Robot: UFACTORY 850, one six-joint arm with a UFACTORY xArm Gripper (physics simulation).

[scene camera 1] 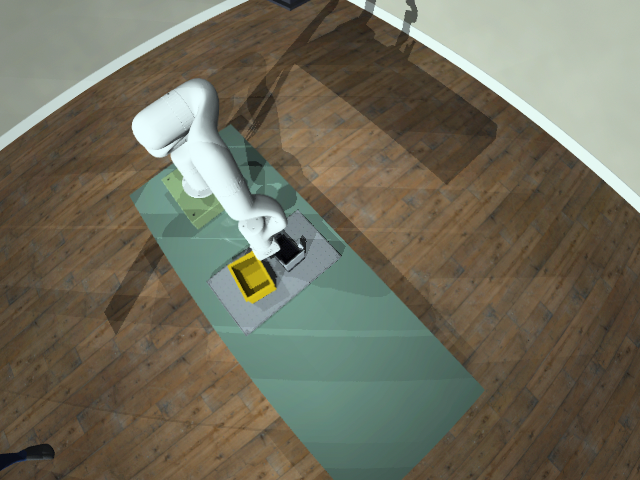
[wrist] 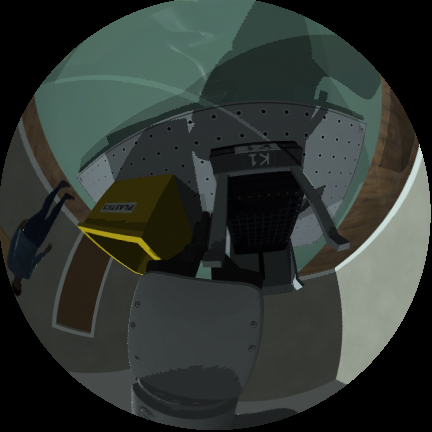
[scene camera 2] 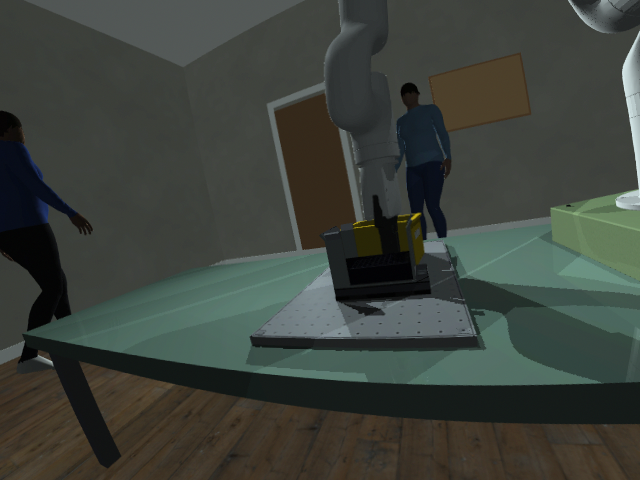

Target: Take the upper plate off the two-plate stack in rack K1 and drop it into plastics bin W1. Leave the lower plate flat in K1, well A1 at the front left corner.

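Observation:
Rack K1 (scene camera 1: pixel 294 264) (scene camera 2: pixel 339 263) (wrist: pixel 227 162) stands upright on the breadboard, with tall guides at its sides. A black gridded plate (scene camera 1: pixel 286 248) (scene camera 2: pixel 379 260) (wrist: pixel 265 215) lies low inside it and looks flat. The views do not show whether a second plate is under it, and well A1 cannot be made out. The yellow plastics bin W1 (scene camera 1: pixel 263 295) (scene camera 2: pixel 417 236) (wrist: pixel 145 200) stands upright beside the rack; the part of its inside that shows looks empty. My gripper (scene camera 2: pixel 391 246) (wrist: pixel 210 219) is shut and empty, between bin and rack, close beside a rack guide. In scene camera 1 the wrist hides it.
The grey breadboard (scene camera 1: pixel 248 317) (scene camera 2: pixel 289 325) (wrist: pixel 330 150) lies on the green table (scene camera 1: pixel 351 361) (scene camera 2: pixel 180 310) (wrist: pixel 125 60). The arm's green base block (scene camera 1: pixel 206 219) (scene camera 2: pixel 584 232) is at the table's other end. Two people (scene camera 2: pixel 423 139) (scene camera 2: pixel 25 206) are in the room.

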